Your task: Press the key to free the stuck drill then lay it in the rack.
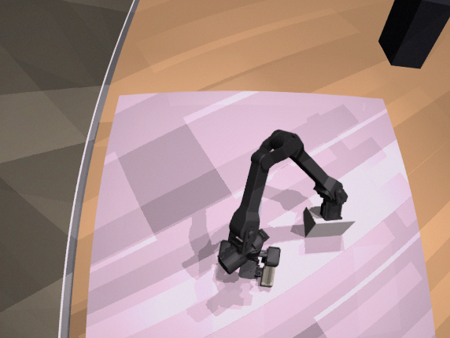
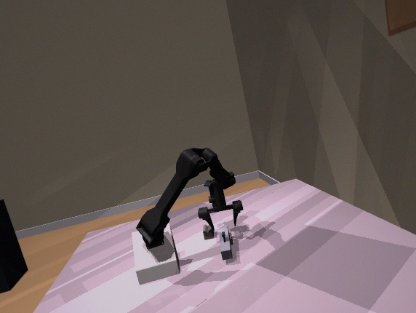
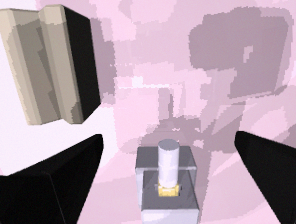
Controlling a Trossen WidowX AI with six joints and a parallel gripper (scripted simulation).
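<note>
The drill is 10 mm behind my gripper tip, 60 mm to the right of it and 10 mm above it. Round my gripper tip: small dark piece 30 mm behind, 140 mm to the right, 10 mm above; then rack 70 mm behind, 60 mm to the left, 20 mm below.
</note>
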